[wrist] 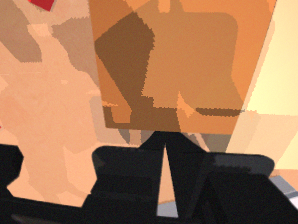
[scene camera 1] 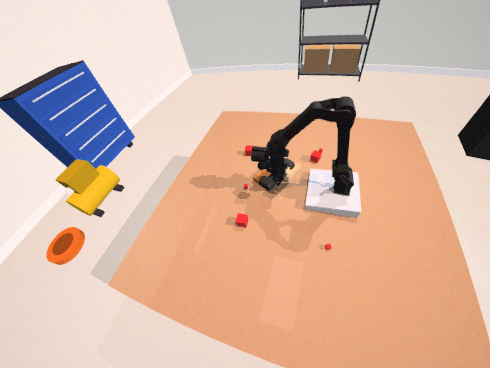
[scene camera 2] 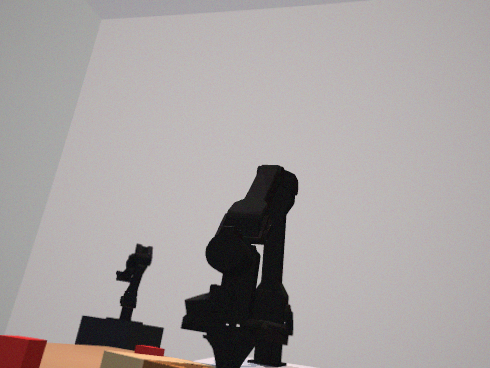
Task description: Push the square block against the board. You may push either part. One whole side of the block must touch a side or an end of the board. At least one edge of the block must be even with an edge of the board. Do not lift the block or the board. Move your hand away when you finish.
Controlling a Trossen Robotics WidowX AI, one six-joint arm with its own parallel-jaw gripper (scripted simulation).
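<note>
The gripper appears in the pictures, together with a square block.
</note>
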